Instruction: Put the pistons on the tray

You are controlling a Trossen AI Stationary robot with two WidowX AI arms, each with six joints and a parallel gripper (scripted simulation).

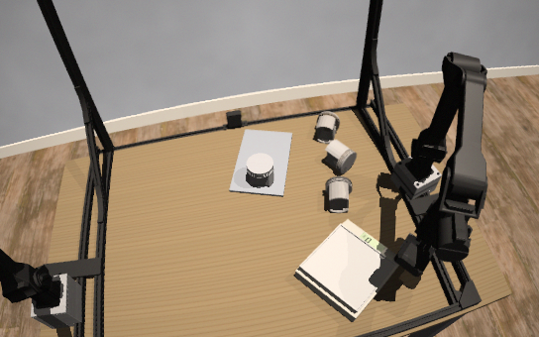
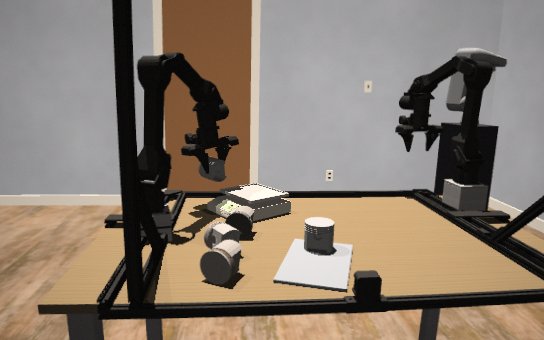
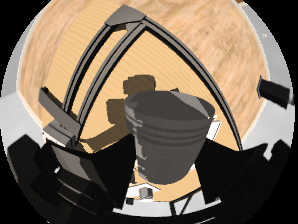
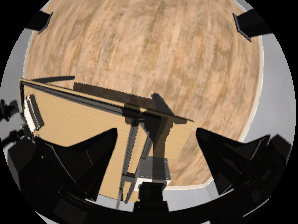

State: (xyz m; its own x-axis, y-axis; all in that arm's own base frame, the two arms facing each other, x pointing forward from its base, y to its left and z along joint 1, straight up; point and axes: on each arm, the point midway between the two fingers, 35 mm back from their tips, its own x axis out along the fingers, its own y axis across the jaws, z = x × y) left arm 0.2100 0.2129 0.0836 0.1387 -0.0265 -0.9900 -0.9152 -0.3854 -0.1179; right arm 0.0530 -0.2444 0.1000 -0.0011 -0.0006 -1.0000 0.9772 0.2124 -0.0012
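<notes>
The flat steel tray lies 48 cm behind my left hand, 17 cm to the right of it and 15 cm below it.
</notes>
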